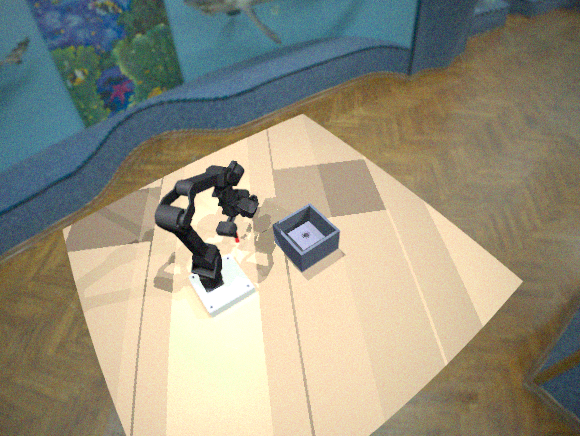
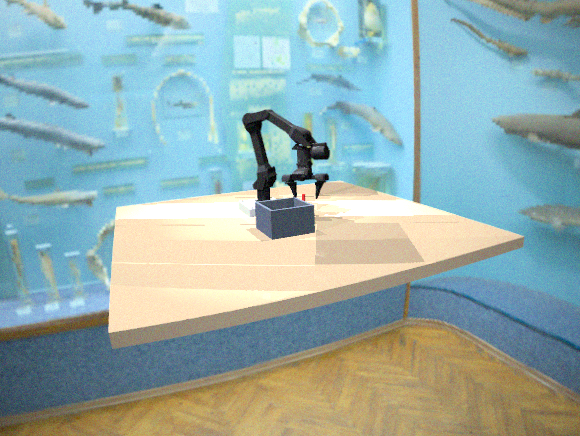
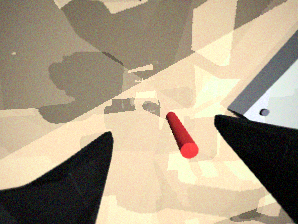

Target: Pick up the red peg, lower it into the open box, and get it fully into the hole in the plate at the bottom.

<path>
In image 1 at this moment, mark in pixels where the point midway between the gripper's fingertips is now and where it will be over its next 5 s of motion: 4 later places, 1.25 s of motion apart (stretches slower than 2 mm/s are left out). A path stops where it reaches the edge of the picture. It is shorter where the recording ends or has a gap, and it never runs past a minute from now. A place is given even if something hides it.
My gripper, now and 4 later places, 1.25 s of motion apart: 240, 227; 243, 228; 284, 216; 305, 234; 324, 232
</path>
